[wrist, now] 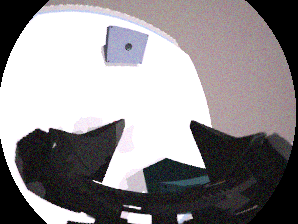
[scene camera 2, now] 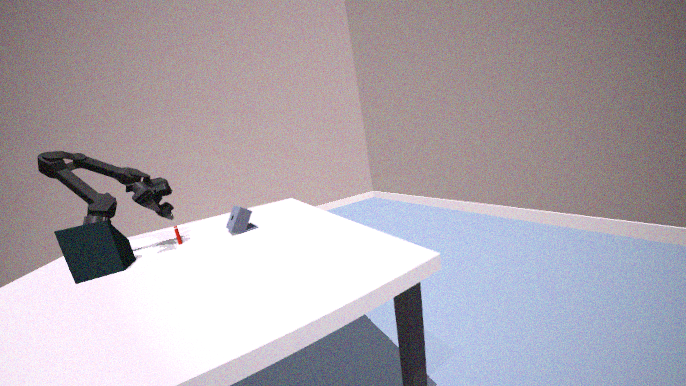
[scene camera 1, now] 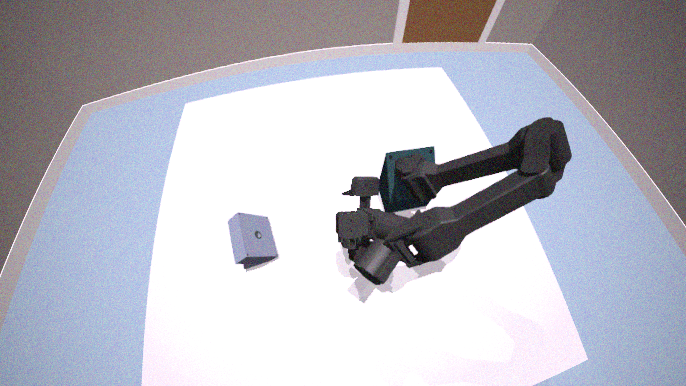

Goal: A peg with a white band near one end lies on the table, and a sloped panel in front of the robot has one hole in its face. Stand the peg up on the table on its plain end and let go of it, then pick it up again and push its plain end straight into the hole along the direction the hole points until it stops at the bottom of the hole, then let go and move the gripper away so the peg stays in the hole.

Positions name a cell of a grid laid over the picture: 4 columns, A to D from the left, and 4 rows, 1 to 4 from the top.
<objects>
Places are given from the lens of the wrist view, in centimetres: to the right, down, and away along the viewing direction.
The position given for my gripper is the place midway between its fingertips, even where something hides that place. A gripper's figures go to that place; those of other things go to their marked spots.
my gripper (wrist: C3): 1, 1, 10
grey sloped panel (wrist: B1): -9, -21, 16
</objects>
